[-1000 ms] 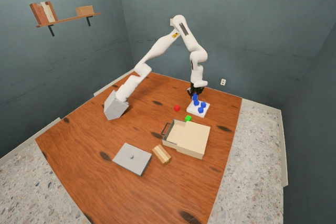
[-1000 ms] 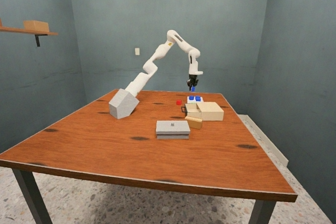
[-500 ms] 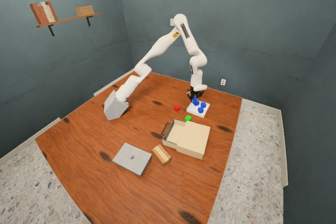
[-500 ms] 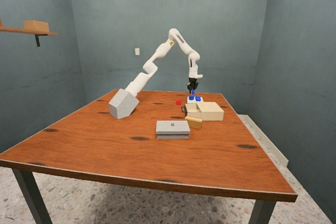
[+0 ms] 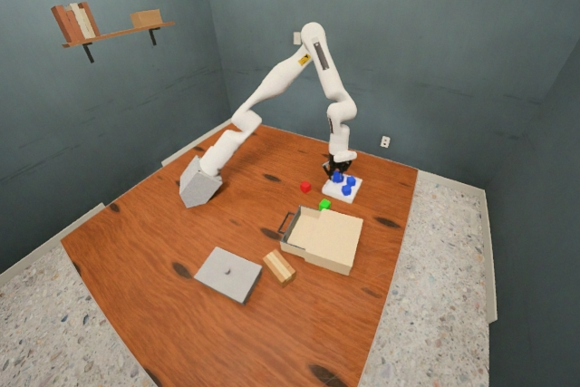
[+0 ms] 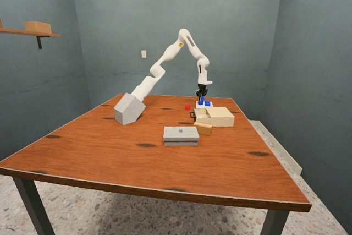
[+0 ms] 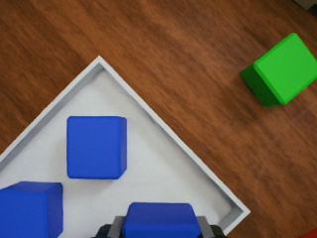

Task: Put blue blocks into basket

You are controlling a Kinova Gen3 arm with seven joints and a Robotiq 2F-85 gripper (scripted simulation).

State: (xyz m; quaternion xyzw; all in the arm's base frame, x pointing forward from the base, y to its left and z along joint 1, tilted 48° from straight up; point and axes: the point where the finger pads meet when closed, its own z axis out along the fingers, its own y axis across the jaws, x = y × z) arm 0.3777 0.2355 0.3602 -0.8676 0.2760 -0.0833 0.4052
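My gripper is now 20 mm short of the white basket, 40 mm to the right of it and 70 mm above it. Round my hand: light wooden cabinet (150 mm ahead, 250 mm to the right, 50 mm below); then green block (50 mm ahead, 120 mm to the right, 70 mm below); then red block (90 mm behind, 100 mm to the right, 70 mm below).
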